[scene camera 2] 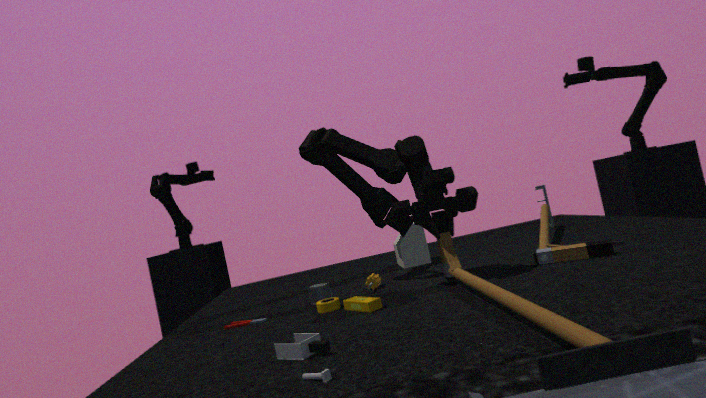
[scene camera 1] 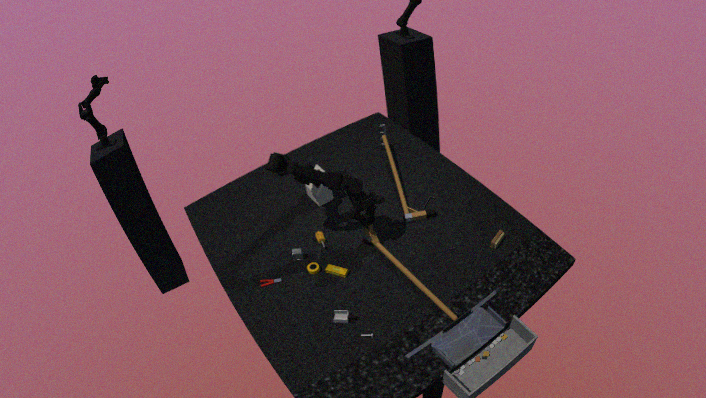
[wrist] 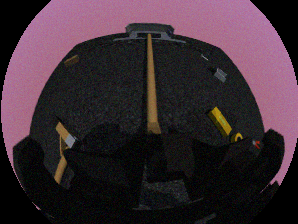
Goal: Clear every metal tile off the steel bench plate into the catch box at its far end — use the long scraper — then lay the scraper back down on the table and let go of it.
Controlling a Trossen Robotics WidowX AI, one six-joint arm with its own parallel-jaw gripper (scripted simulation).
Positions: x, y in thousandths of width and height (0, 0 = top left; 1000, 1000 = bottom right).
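Scene:
The long scraper can be seen in scene camera 1 (526, 597), in the wrist view (569, 699) and in scene camera 2 (845, 898).

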